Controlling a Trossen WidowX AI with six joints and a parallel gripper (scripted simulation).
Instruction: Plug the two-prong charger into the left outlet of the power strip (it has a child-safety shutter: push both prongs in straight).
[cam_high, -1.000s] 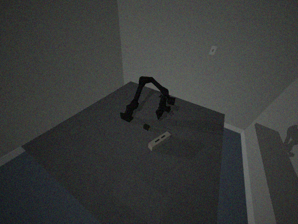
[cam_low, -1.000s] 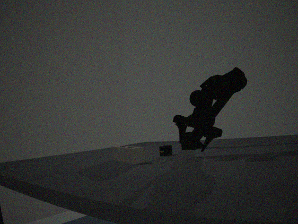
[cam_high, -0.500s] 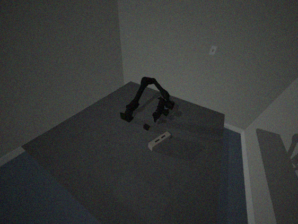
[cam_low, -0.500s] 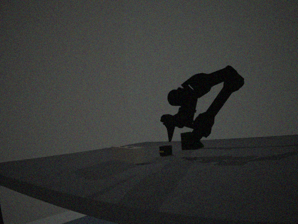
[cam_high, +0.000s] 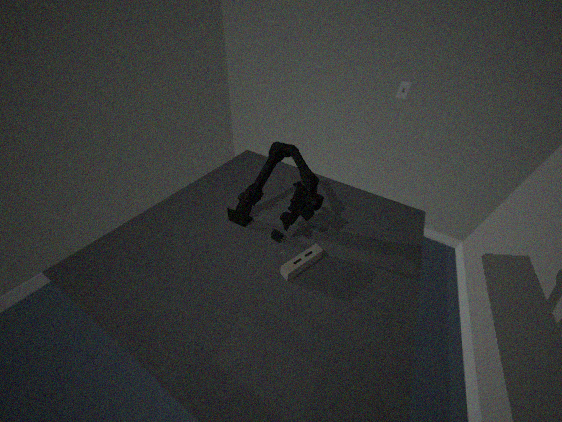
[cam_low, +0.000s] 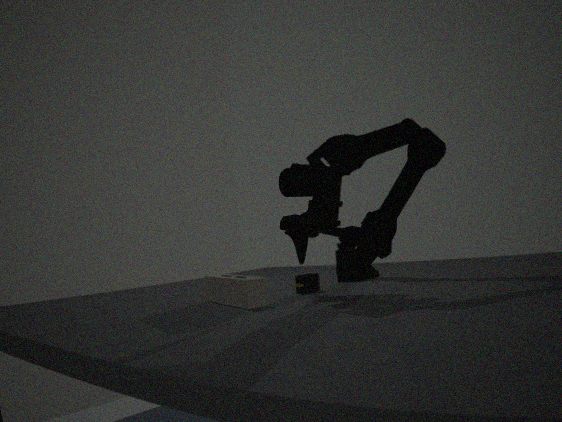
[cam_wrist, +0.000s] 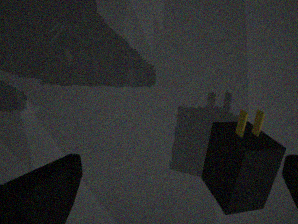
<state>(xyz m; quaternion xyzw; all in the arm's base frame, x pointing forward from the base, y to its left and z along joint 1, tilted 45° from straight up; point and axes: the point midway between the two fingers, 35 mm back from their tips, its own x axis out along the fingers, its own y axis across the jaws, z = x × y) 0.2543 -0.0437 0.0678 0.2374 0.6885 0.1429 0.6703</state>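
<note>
Now: gripper tip 5 cm to the left of the charger, 4 cm above it and 3 cm past it.
</note>
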